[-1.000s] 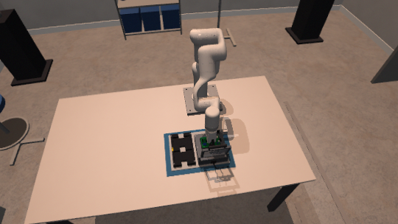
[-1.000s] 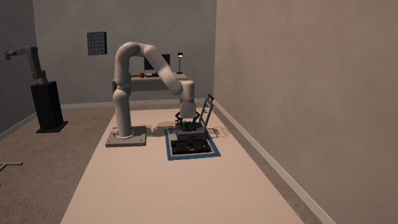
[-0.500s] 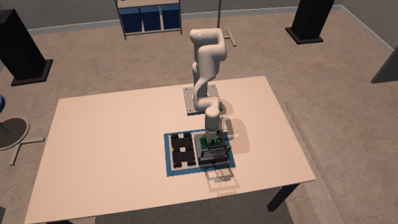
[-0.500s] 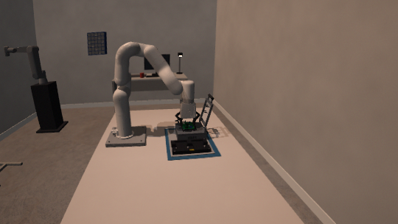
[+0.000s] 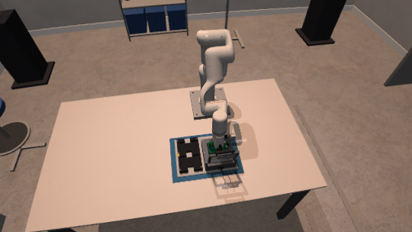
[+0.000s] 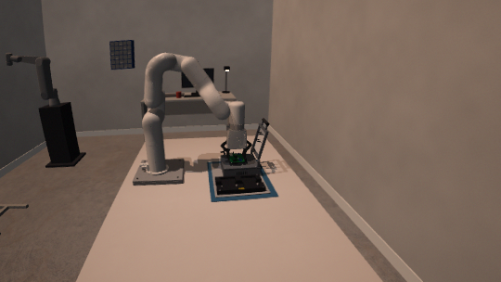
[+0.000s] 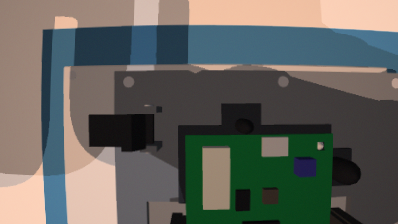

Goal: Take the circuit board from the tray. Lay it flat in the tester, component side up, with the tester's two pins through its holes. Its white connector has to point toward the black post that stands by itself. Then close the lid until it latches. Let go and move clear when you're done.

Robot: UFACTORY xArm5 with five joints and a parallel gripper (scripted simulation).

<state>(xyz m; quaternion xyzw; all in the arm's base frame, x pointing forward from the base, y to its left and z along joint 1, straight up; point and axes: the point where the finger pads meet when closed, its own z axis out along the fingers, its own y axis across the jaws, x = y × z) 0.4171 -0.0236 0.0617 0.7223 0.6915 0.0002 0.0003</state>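
Now: hand right at the green circuit board. From my hand the other things lie so: lid 120 mm ahead, 10 mm to the right, 100 mm above; black post 60 mm behind, 60 mm to the left.
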